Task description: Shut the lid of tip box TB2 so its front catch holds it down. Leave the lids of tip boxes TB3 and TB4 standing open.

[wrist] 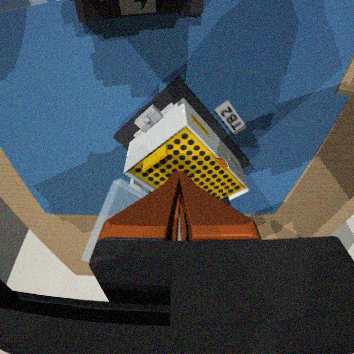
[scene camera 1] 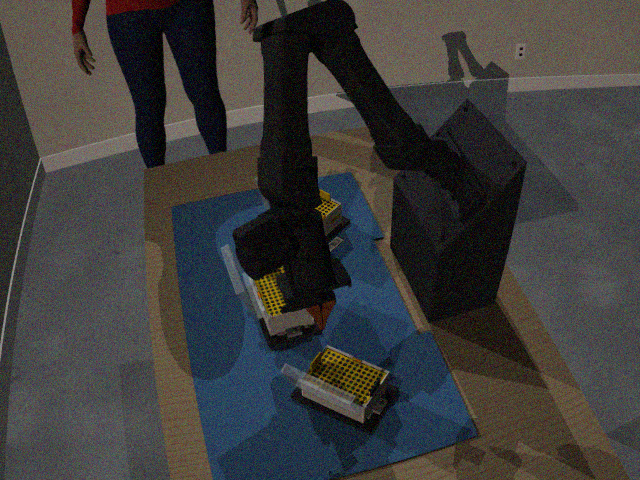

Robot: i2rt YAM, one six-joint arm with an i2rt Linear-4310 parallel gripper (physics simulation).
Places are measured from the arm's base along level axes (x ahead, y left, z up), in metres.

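Pixels of known places: gripper, fingertip midpoint: [wrist: 178, 178] [scene camera 1: 321, 327]; arm's base, origin of the base link: [scene camera 1: 452, 172].
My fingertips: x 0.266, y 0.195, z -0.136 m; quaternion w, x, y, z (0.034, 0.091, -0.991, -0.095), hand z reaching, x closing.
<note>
Ahead of a thing's pixels: the offset from my fingertips to its top centre. "pt": to the spot under its first point. Level surfaces: height alone.
Tip box TB2 [scene camera 1: 332, 221] [wrist: 155, 137], a white box with a yellow rack, sits on a dark base at the far end of the mat, partly behind the arm in the scene view. Its clear lid @[pt dx +0.055, dy +0.087, dz -0.026 m] [wrist: 109, 212] stands open at the box's lower left in the wrist view and is hidden in the scene view. The TB2 label [scene camera 1: 336, 243] [wrist: 230, 117] lies beside it. My gripper [scene camera 1: 322, 328] [wrist: 178, 178] is shut and empty. Its orange fingertips overlap TB2's rack in the wrist view; in the scene view they appear beside the middle box's front corner. Contact cannot be told.
The middle tip box @[dx +0.046, dy -0.153, dz -0.053 m] [scene camera 1: 289, 322] and the near tip box @[dx -0.028, dy +0.064, dz -0.045 m] [scene camera 1: 341, 384] have clear lids standing open; their labels are unreadable. The middle box's dark base @[pt dx +0.013, dy -0.083, dz -0.111 m] [wrist: 175, 9] shows at the wrist view's top. The black robot base [scene camera 1: 460, 248] stands beside the blue mat @[dz -0.119 m] [scene camera 1: 211, 310]. A person [scene camera 1: 170, 62] stands behind.
</note>
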